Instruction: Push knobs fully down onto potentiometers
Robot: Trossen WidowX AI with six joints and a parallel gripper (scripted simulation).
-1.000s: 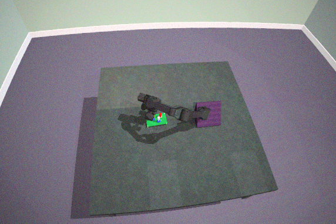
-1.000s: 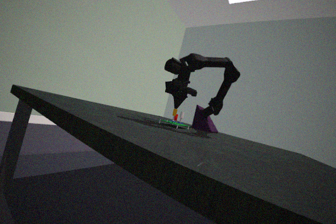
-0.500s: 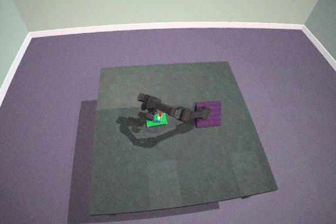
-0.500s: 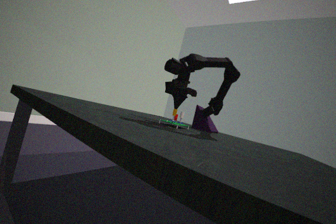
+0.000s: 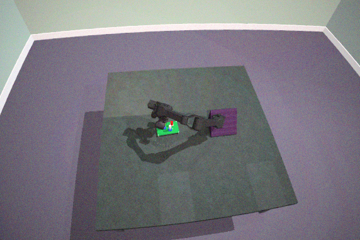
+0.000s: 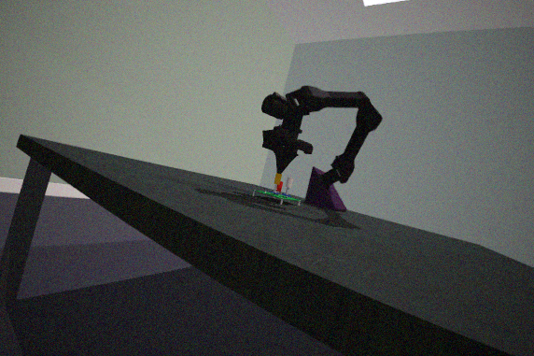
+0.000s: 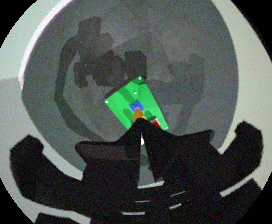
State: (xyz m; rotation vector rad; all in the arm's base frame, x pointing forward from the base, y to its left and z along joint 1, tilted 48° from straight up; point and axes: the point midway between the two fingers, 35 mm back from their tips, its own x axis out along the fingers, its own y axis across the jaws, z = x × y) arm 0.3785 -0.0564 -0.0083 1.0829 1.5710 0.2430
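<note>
Right now my gripper tip is 1 cm above the orange knob. From my gripper tip the other things lie so: red knob 6 cm behind, 4 cm below, 2 cm to the right.
</note>
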